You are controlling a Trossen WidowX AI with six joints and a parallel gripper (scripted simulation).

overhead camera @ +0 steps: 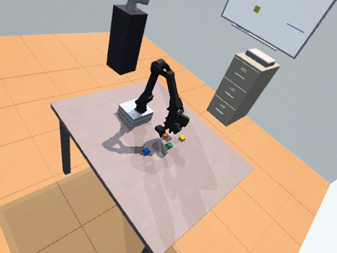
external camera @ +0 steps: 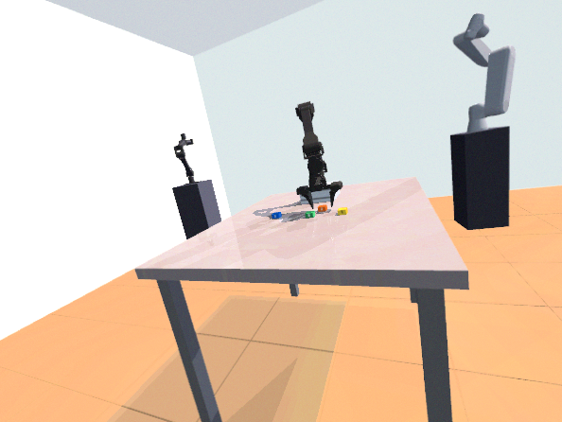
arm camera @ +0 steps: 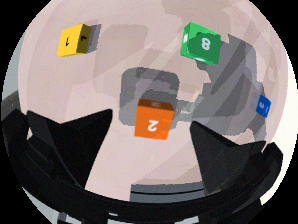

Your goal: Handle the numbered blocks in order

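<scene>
Right now my gripper tip is right at the orange block. Round my gripper tip: yellow block 9 cm ahead, 8 cm to the left; blue block 2 cm ahead, 20 cm to the right; green block 8 cm ahead, 4 cm to the right.
</scene>
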